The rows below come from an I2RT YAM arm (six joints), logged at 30 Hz.
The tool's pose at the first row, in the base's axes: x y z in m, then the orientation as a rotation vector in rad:
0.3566 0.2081 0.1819 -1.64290 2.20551 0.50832
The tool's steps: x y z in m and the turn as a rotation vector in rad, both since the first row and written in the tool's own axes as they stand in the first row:
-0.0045 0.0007 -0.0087 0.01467 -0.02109 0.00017
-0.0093 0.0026 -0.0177 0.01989 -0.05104 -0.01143
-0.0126 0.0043 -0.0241 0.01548 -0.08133 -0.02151
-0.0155 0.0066 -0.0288 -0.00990 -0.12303 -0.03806
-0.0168 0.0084 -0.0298 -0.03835 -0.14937 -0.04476
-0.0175 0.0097 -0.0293 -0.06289 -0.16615 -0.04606
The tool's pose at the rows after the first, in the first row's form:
0.3566 0.2079 0.1917 -1.62261 2.18917 0.50602
0.3556 0.2081 0.2020 -1.61361 2.15657 0.51781
0.3545 0.2083 0.2093 -1.60744 2.12600 0.54115
0.3528 0.2091 0.2150 -1.61043 2.08271 0.59435
0.3513 0.2102 0.2167 -1.61399 2.05905 0.64295
0.3503 0.2114 0.2167 -1.61602 2.04659 0.68204

